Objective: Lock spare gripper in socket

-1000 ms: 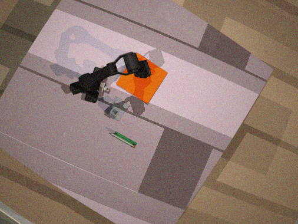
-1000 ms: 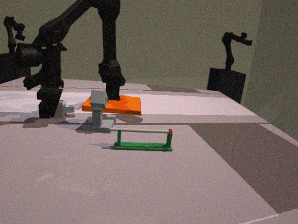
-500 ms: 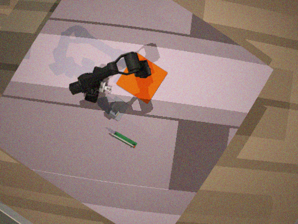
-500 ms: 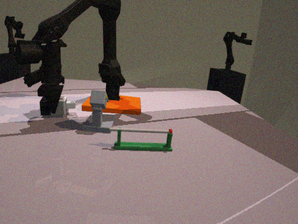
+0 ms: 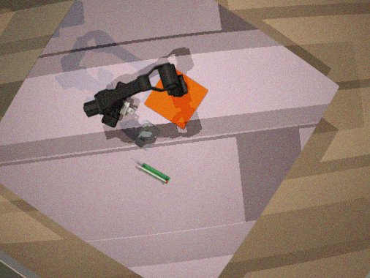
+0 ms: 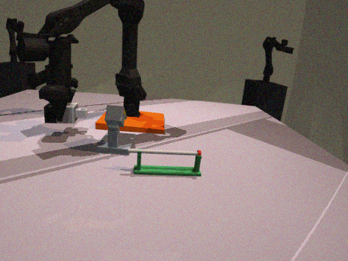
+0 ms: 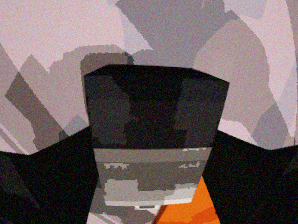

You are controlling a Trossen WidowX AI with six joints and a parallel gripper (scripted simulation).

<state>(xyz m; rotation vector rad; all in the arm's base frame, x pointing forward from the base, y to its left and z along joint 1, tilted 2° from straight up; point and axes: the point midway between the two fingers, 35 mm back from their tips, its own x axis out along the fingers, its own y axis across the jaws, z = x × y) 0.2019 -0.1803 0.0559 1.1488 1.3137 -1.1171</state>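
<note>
The spare gripper lies 20 mm above my gripper tip and 10 mm to the left of it. Round my gripper tip: green rack (280 mm to the left, 190 mm ahead, 20 mm below); grey mount (160 mm to the left, 70 mm ahead, 10 mm above).
</note>
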